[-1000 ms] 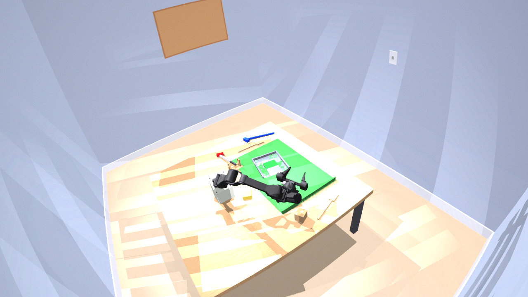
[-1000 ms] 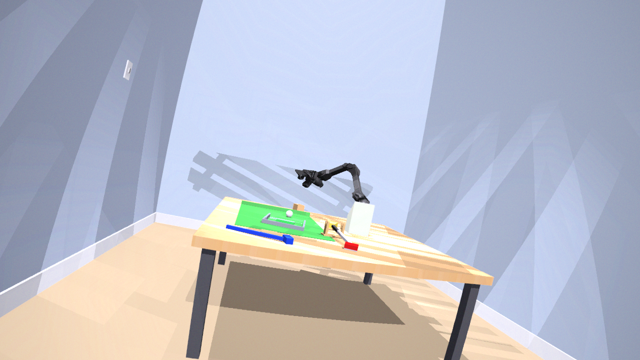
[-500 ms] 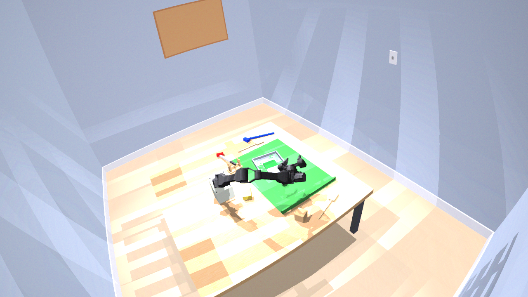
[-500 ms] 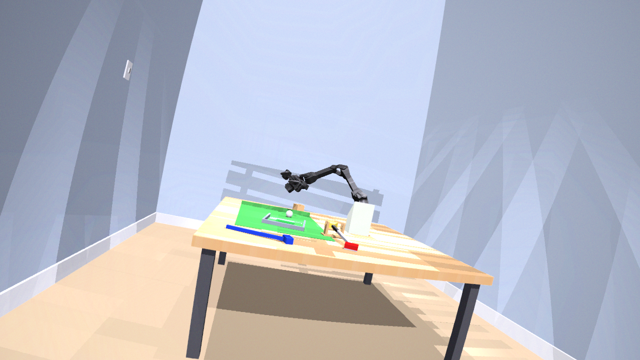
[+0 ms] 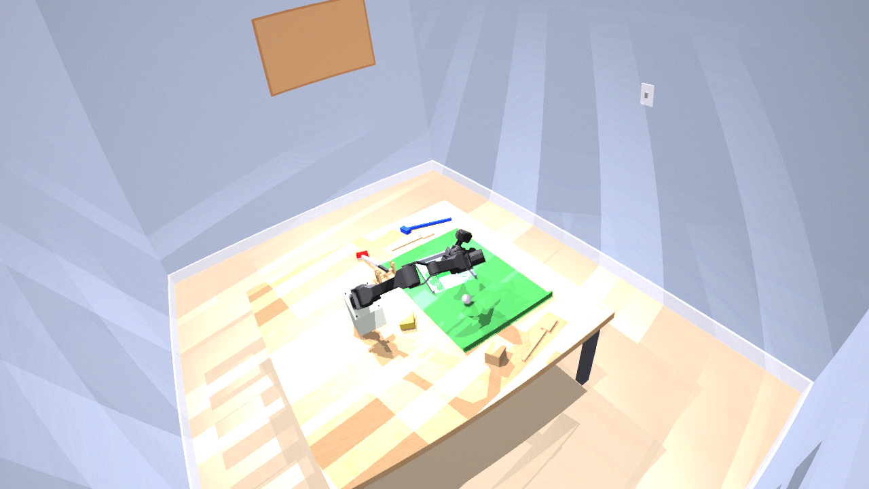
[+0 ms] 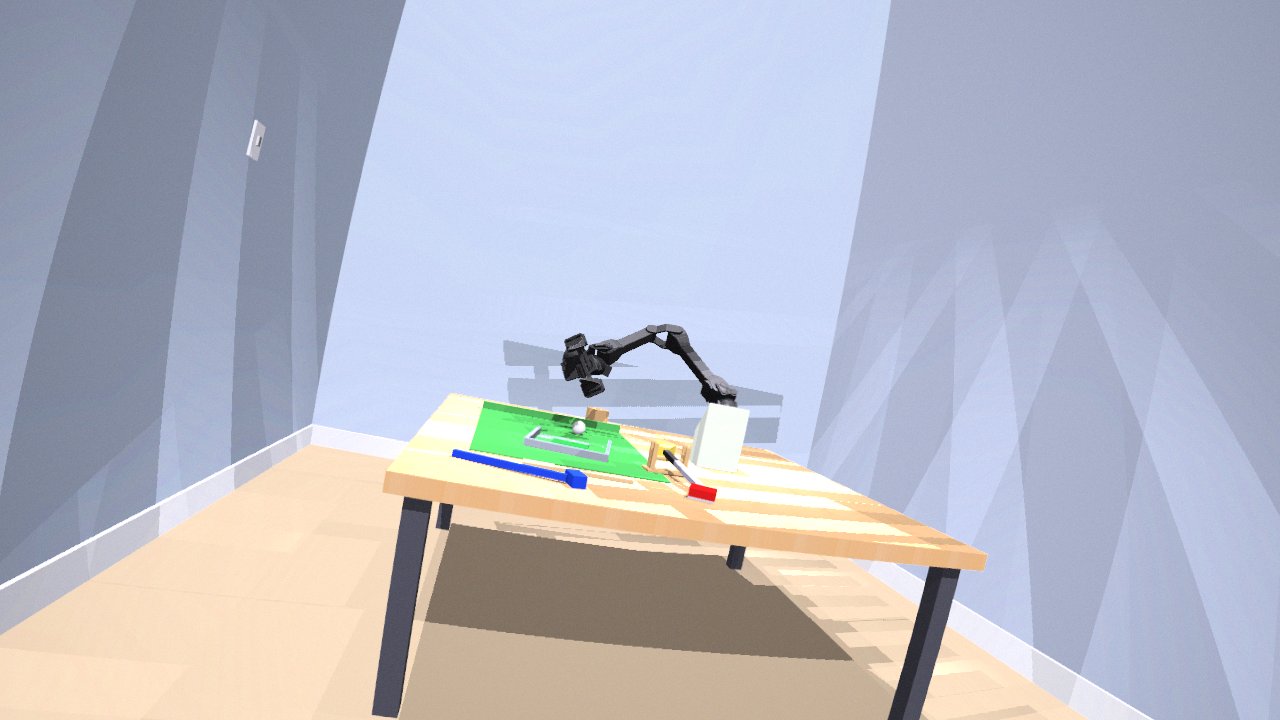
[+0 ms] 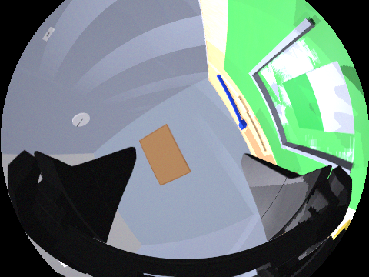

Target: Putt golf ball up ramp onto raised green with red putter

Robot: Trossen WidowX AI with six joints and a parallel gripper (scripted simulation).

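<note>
Right now the wooden rack is 28 cm behind my gripper tip, 20 cm to the left of it and 19 cm below it. The rest, counted from my gripper tip: blue putter 7 cm ahead, 49 cm to the left, 21 cm below; then white golf ball 5 cm behind, 17 cm to the right, 20 cm below; then yellow block 32 cm behind, 12 cm to the right, 21 cm below.
</note>
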